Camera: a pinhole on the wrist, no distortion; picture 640 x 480 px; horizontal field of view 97.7 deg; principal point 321.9 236.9 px. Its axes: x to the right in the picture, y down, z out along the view. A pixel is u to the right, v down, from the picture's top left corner.
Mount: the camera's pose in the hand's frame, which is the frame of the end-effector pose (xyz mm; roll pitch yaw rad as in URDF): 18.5 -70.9 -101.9 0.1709 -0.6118 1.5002
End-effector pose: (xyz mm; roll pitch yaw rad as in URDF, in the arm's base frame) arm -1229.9 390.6 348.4 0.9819 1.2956 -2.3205
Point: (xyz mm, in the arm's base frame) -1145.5 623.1 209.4
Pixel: 74.5 159.9
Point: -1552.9 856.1 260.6
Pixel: 318.2 257.7
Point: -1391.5 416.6 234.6
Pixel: 592.2 116.6
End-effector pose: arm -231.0 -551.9 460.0 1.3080 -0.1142 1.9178
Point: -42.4 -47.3 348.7
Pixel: 387.6 50.5
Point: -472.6 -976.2 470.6
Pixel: behind the camera
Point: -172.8 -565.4 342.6
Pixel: 378.4 429.4
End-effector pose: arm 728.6 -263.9 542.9 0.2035 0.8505 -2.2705
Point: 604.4 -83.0 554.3
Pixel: 221.2 381.9
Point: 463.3 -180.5 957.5
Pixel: 440.4 449.8
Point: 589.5 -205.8 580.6
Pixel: 413.2 305.2
